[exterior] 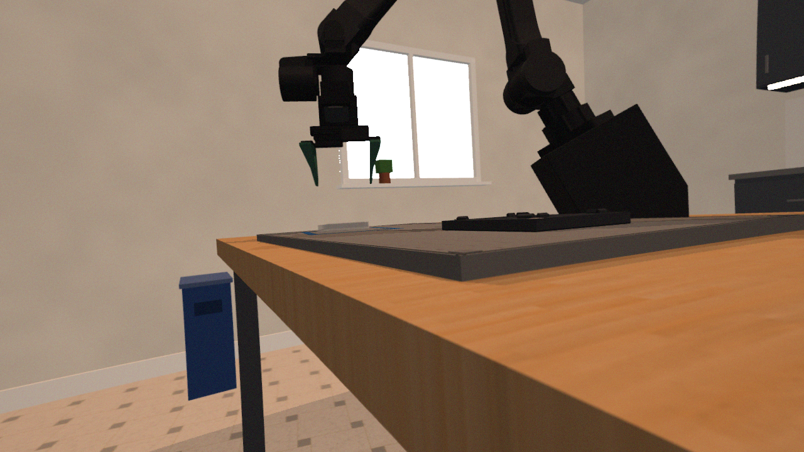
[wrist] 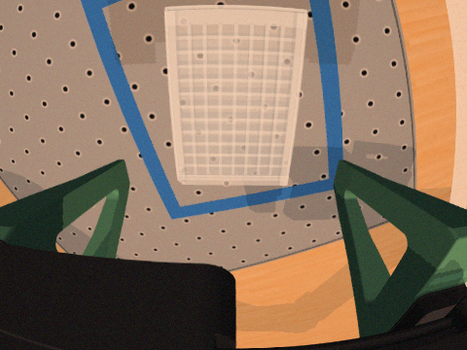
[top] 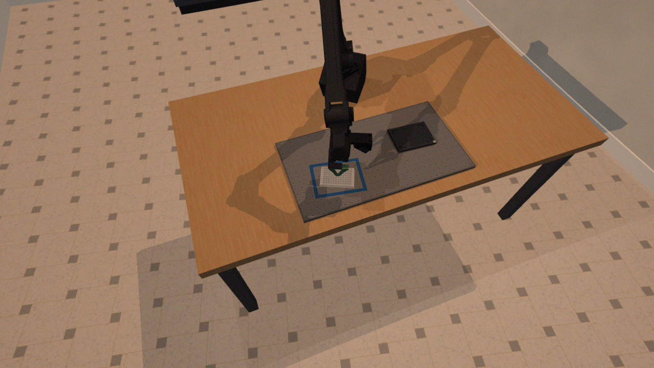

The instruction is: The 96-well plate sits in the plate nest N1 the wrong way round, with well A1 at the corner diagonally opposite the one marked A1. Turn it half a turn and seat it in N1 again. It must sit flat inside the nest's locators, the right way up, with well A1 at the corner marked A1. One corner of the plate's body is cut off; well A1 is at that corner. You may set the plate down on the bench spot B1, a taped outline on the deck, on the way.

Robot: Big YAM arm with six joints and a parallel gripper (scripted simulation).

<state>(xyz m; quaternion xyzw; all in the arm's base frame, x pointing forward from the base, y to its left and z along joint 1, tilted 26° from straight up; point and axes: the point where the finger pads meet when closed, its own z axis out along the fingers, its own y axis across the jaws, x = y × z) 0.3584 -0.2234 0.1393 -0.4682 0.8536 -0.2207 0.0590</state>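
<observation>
Now: the 96-well plate 90 mm below my hand. From my hand the other things lie so: black plate nest N1: 360 mm to the left, 90 mm below; then A1 label: 70 mm ahead, 420 mm to the left, 80 mm below.
</observation>
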